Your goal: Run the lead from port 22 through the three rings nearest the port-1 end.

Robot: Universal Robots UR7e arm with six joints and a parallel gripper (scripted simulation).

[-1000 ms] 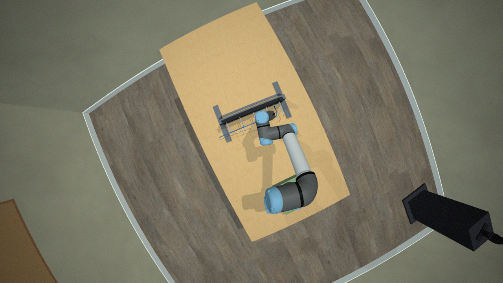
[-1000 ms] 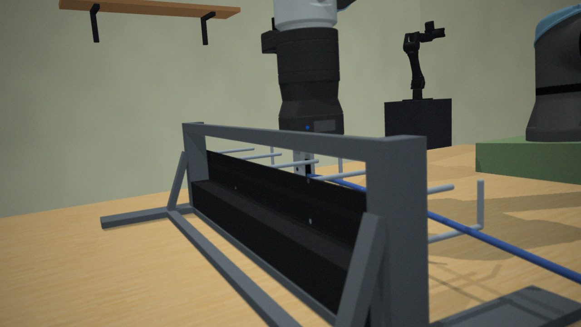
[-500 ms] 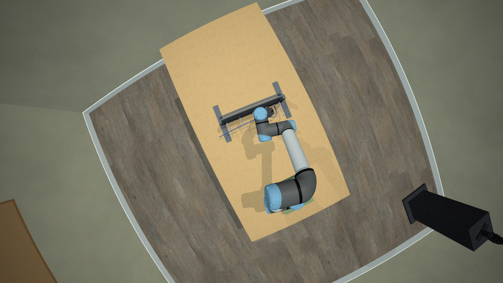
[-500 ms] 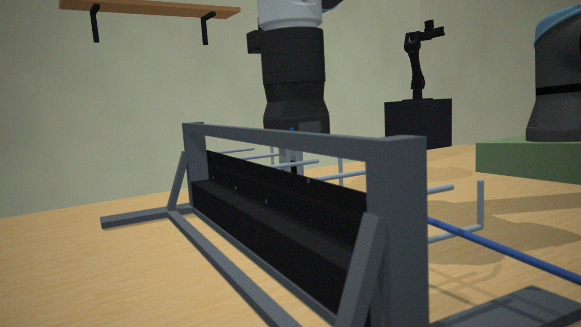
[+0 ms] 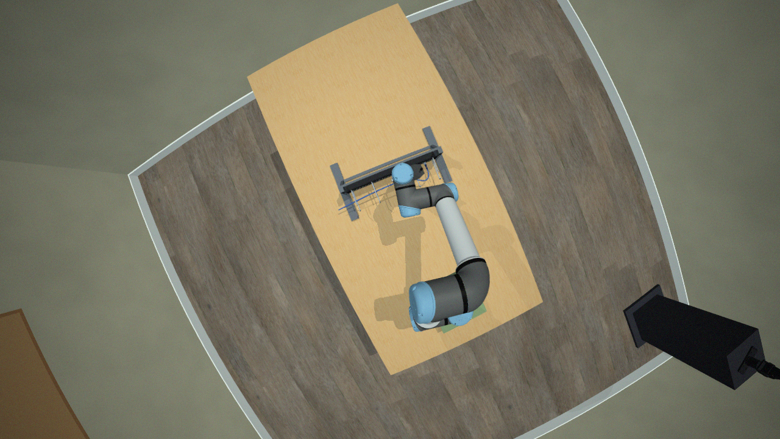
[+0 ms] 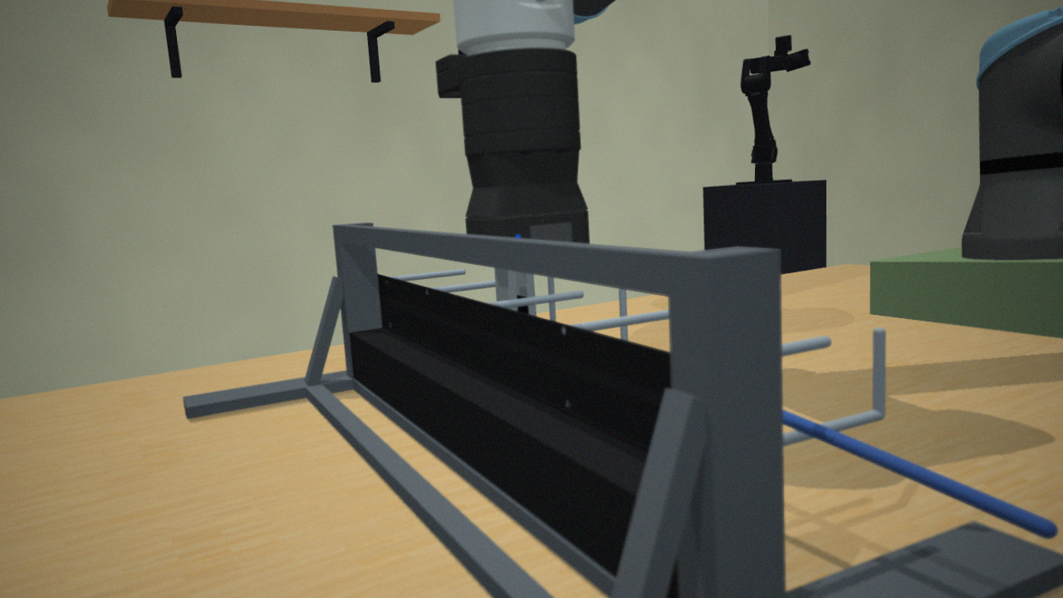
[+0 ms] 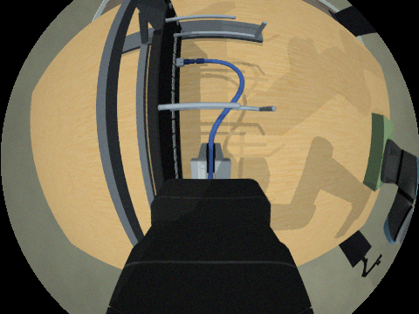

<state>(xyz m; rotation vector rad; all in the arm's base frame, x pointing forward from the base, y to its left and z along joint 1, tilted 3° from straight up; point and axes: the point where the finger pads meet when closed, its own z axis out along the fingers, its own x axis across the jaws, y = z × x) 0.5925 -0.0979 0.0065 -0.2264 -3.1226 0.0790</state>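
My hand is 7 cm short of the grey rack, 4 cm to the right of it and 1 cm above it.
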